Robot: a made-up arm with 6 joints.
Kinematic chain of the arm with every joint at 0, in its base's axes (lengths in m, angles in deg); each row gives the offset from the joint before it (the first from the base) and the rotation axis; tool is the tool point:
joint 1: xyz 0 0 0.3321 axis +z
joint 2: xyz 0 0 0 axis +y
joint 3: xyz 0 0 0.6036 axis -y
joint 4: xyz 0 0 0 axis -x
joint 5: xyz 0.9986 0 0 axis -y
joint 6: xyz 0 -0.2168 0 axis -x
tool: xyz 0 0 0
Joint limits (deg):
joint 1: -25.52..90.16
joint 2: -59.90..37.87
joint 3: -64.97..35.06
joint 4: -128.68..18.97
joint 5: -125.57..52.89
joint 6: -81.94..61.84
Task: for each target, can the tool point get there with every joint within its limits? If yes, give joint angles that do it. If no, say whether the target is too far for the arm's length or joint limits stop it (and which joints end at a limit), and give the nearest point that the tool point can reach.
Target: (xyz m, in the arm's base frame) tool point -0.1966 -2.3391 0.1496
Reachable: no: too far | nearest point 0.6559 -0.5534 0.1496 | short by 1.979 m
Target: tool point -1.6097 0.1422 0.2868
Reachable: no: joint limits stop it (at a limit: joint 1, joint 3, joint 4) | nearest point -0.1367 0.4390 0.1964 | short by 1.505 m
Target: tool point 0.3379 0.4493 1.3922
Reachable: yes | joints 52.08 -30.42 13.69 -92.53 -82.73 -53.47
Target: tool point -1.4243 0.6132 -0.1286
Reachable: no: joint limits stop it (at a limit: joint 1, joint 4) | nearest point -0.1372 0.6168 -0.1286 | short by 1.287 m
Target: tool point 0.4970 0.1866 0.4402
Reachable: yes | joints 17.42 -47.79 -52.58 -97.76 29.69 -55.72
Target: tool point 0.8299 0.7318 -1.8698
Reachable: no: too far | nearest point 0.4810 0.4241 -0.1768 | short by 1.756 m
